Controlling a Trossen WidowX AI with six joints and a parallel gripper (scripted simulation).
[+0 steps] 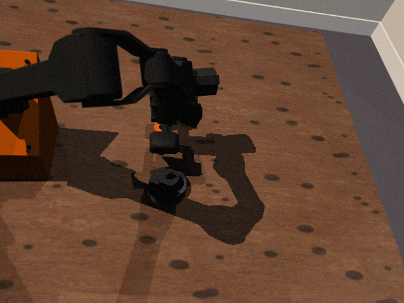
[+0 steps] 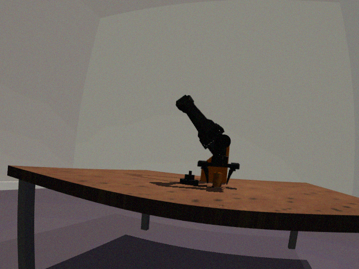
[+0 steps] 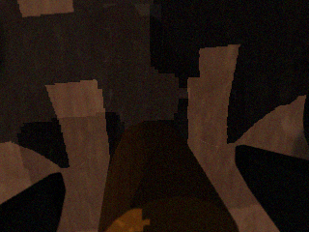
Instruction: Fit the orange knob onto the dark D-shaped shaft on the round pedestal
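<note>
My gripper tip is now 13 cm to the left of the dark pedestal and 2 cm below it. Also, from my gripper tip: knob 2 cm above.
</note>
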